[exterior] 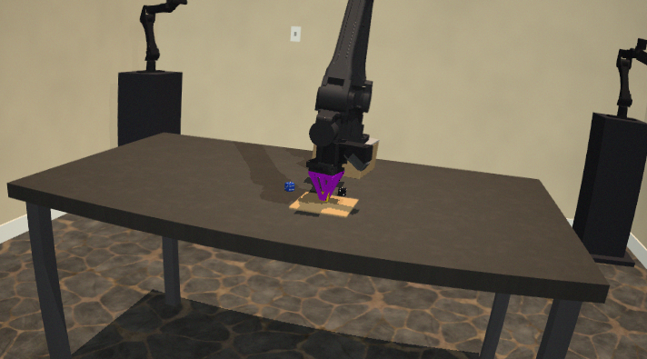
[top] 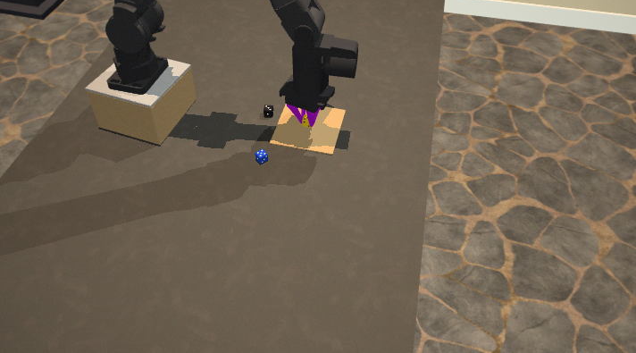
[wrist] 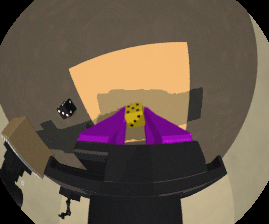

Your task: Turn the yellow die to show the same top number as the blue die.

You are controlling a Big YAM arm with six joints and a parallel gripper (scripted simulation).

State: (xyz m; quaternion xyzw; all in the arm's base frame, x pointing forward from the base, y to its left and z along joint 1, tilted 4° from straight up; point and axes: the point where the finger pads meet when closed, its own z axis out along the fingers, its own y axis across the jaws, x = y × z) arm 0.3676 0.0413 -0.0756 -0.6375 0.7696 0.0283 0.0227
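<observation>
My hand is 2 cm above the orange mat. Round my hand: blue die 12 cm to the right, 7 cm behind, 1 cm below; black die 10 cm behind, 2 cm to the left, 1 cm below; yellow die right at my hand.
</observation>
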